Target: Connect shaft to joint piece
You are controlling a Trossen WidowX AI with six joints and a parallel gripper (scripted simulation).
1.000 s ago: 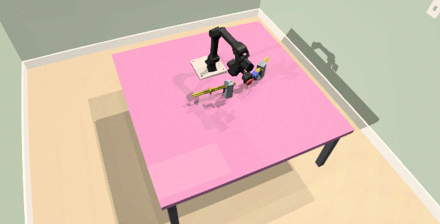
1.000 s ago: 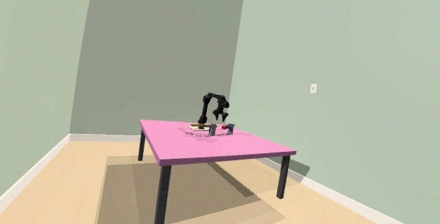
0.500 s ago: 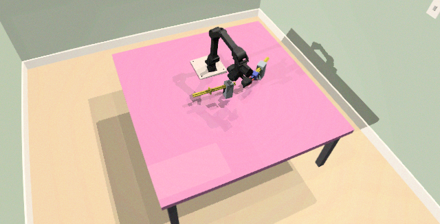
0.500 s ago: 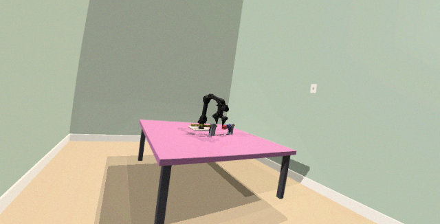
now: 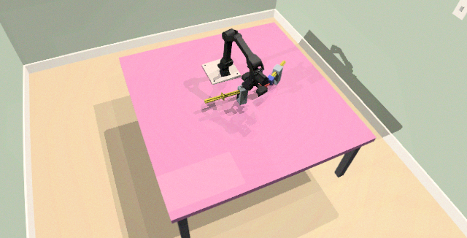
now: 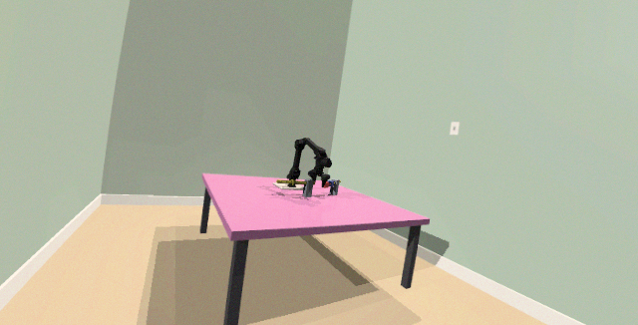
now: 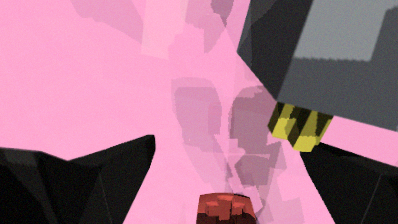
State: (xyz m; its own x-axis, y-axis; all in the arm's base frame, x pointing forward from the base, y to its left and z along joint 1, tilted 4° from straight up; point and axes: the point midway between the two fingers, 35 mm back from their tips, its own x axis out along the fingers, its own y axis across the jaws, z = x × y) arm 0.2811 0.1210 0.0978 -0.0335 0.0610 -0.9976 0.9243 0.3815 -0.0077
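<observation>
Right now the red square joint piece is 3 cm behind my gripper tip, 7 cm to the left of it and 1 cm above it.
</observation>
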